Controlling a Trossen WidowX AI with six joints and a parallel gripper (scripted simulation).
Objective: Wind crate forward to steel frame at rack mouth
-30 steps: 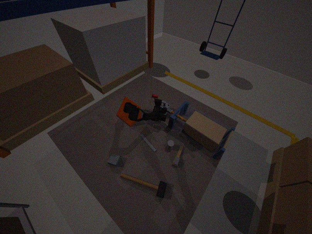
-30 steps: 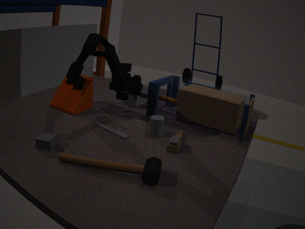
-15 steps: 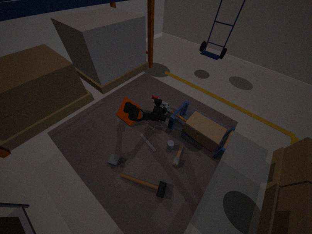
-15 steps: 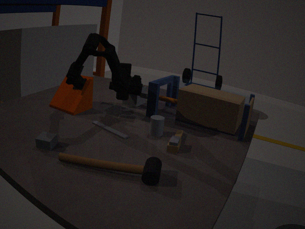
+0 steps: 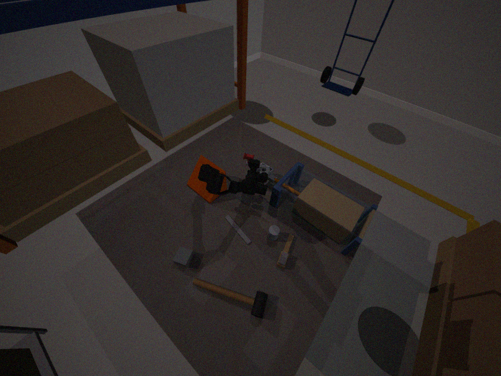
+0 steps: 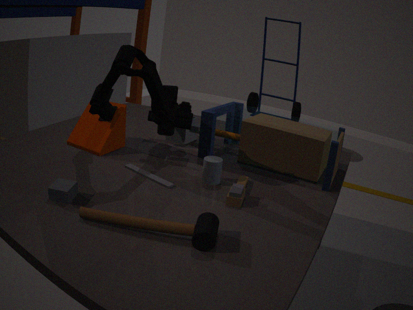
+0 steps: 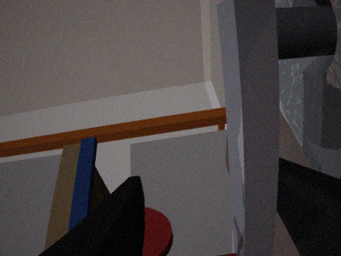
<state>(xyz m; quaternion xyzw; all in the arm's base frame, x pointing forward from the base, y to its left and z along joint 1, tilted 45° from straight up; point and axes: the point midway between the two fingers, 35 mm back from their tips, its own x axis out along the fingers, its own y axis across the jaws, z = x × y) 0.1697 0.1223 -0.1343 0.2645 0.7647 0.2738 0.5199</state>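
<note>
The red knob lies 50 mm behind my gripper tip, 20 mm to the right of it and 20 mm above it. Also, from my gripper tip: flat grey bar (370 mm to the right, 130 mm below, 120 mm ahead); then grey winch (100 mm below, 30 mm ahead, 10 mm to the left); then small wooden tool (400 mm ahead, 340 mm to the right, 110 mm below).
</note>
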